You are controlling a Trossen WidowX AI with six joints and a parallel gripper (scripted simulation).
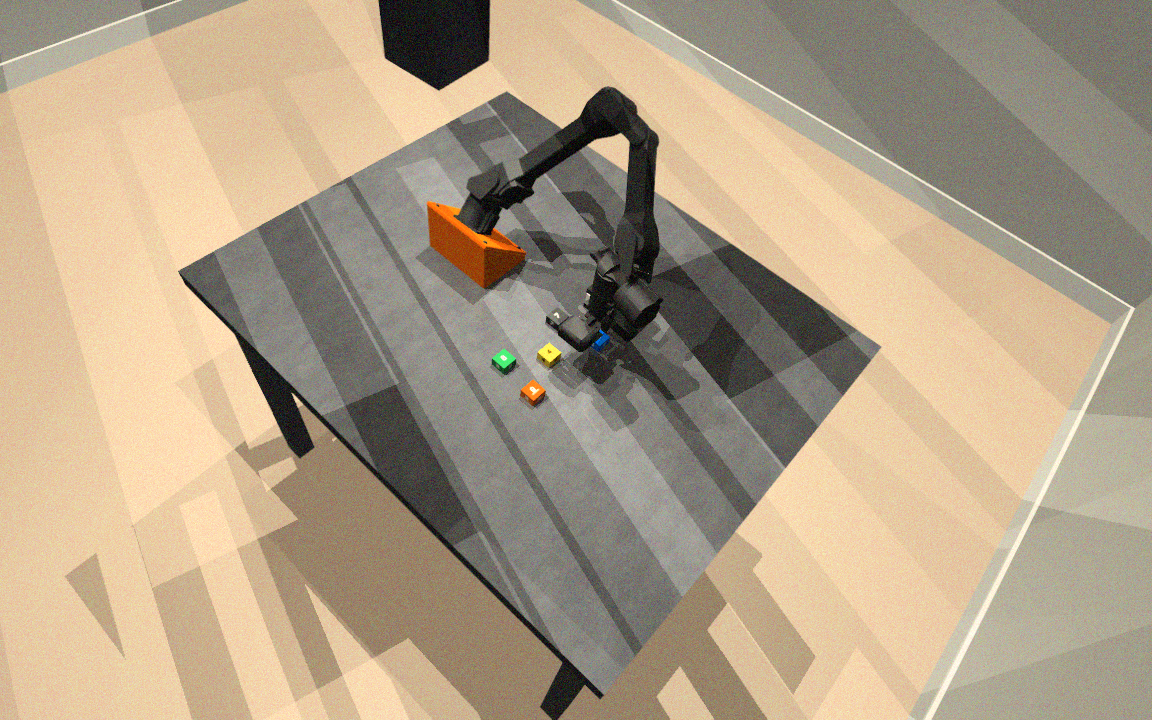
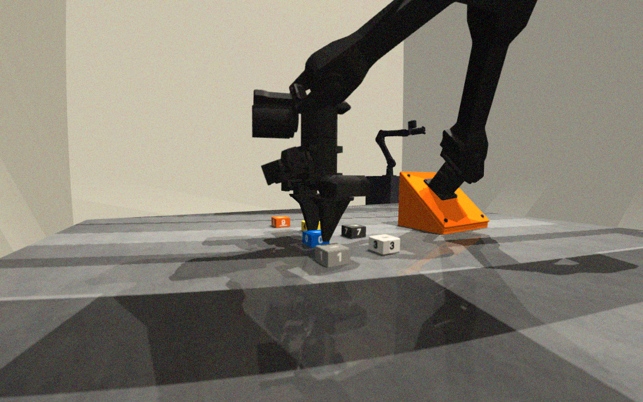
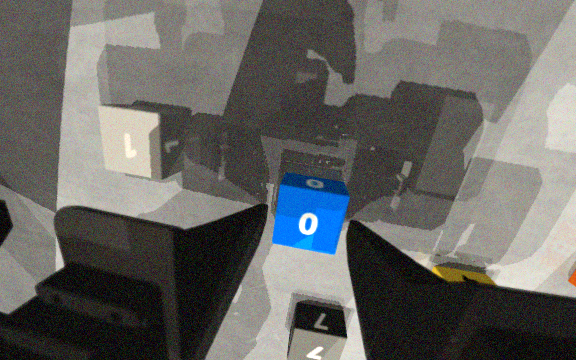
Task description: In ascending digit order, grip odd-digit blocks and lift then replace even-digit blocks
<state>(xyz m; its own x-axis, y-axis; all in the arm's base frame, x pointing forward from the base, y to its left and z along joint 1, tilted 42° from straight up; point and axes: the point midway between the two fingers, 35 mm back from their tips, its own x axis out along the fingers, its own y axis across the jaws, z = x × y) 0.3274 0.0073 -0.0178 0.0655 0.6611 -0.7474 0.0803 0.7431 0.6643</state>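
Now: gripper tip right at the blue 0 block. From my gripper tip the other things lie so: black 7 block (80 mm behind, 10 mm to the right); then yellow 4 block (40 mm behind, 90 mm to the right); then grey 1 block (40 mm ahead, 90 mm to the left).
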